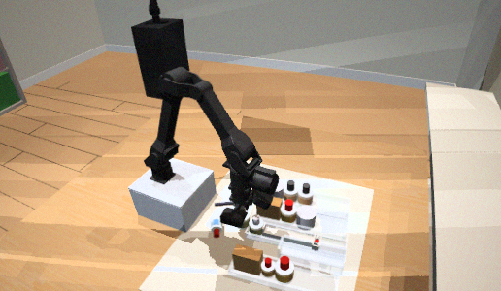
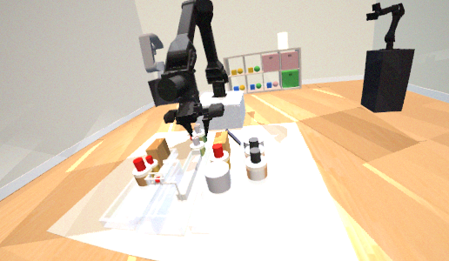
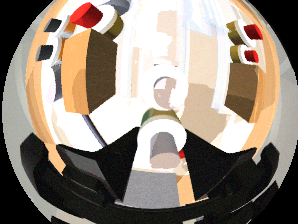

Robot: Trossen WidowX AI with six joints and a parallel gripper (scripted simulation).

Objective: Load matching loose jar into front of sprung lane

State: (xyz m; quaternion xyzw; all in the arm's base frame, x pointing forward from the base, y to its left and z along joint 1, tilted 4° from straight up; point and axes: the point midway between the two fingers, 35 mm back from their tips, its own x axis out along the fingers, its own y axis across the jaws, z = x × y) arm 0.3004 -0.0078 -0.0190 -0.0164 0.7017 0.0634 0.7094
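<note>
Now: gripper tip 80 mm past the thin black bar, 90 mm to the right of it and 50 mm above it. Round my gripper tip: clear sprung lane 200 mm ahead, 30 mm below; then red mark 230 mm ahead, 10 mm to the right, 20 mm above.
</note>
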